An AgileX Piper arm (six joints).
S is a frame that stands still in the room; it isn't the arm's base.
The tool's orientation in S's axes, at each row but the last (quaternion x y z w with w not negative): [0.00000, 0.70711, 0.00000, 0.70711]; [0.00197, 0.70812, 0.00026, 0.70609]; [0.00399, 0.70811, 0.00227, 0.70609]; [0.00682, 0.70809, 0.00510, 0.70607]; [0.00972, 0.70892, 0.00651, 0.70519]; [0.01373, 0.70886, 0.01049, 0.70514]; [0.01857, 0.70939, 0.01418, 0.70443]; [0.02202, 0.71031, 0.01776, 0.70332]
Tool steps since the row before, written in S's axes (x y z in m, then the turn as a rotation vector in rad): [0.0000, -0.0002, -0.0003, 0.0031, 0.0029, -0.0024]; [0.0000, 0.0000, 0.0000, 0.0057, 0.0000, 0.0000]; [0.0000, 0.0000, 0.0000, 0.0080, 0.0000, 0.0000]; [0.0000, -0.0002, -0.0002, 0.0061, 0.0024, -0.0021]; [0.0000, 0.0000, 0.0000, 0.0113, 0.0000, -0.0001]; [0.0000, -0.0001, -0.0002, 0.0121, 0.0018, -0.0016]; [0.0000, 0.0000, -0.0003, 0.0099, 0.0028, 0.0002]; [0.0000, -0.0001, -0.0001, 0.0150, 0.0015, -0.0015]
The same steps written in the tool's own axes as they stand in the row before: [0.0003, -0.0002, 0.0000, 0.0024, 0.0029, 0.0031]; [0.0000, 0.0000, 0.0000, 0.0000, 0.0000, 0.0057]; [0.0000, 0.0000, 0.0000, 0.0000, 0.0000, 0.0080]; [0.0002, -0.0002, 0.0000, 0.0021, 0.0024, 0.0061]; [0.0000, 0.0000, 0.0000, 0.0000, 0.0000, 0.0113]; [0.0002, -0.0001, 0.0000, 0.0016, 0.0018, 0.0121]; [0.0003, 0.0000, 0.0000, -0.0001, 0.0029, 0.0099]; [0.0001, -0.0001, 0.0000, 0.0014, 0.0015, 0.0150]
